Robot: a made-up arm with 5 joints.
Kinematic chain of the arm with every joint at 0, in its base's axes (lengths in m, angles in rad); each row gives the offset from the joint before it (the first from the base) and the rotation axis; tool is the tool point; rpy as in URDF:
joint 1: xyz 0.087 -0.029 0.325 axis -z
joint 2: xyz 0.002 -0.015 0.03 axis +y
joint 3: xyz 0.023 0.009 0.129 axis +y
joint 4: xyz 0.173 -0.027 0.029 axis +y
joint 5: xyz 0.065 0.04 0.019 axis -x
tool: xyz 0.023 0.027 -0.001 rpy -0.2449 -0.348 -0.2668
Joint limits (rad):
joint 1: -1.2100..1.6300
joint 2: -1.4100..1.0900
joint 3: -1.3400..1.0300
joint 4: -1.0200..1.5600
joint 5: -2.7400..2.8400
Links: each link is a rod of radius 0.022 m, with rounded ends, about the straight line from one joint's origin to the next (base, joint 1, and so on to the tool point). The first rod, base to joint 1, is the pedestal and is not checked.
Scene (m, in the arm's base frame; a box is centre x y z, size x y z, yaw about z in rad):
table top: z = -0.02
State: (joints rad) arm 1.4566 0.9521 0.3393 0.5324 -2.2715
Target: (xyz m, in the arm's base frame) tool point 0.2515 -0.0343 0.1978
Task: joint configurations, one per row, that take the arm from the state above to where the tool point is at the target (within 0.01 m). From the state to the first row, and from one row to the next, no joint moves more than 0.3 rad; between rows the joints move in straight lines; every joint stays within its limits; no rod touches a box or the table.
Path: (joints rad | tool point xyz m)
1: 1.1639 0.8767 0.4077 0.5952 -2.2426 | 0.1597 -0.2205 0.1659
2: 0.8713 0.8013 0.4762 0.6579 -2.2136 | 0.2065 -0.1840 0.1741
3: 0.5786 0.7259 0.5446 0.7207 -2.1847 | 0.2383 -0.1371 0.1822
4: 0.2860 0.6505 0.6131 0.7835 -2.1558 | 0.2533 -0.0853 0.1901
5: -0.0067 0.5751 0.6815 0.8462 -2.1269 | 0.2515 -0.0343 0.1978

